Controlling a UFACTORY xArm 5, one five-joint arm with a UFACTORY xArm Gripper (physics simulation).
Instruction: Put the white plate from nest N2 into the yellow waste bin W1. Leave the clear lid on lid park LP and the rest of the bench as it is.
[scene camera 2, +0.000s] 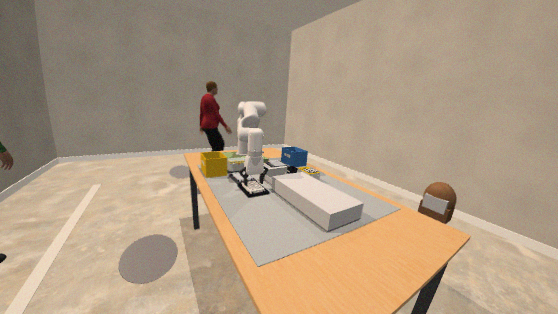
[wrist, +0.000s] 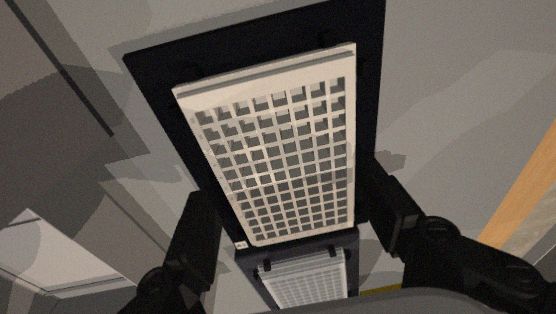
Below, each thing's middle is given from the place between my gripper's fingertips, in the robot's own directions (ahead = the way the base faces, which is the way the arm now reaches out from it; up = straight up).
Right now the black nest (wrist: 157, 69) is 3 cm below my hand. Also, from my hand: drawer (wrist: 73, 242) (2 cm behind, 19 cm to the left, 1 cm above); translucent gridded plate (wrist: 315, 275) (17 cm behind, 1 cm below).
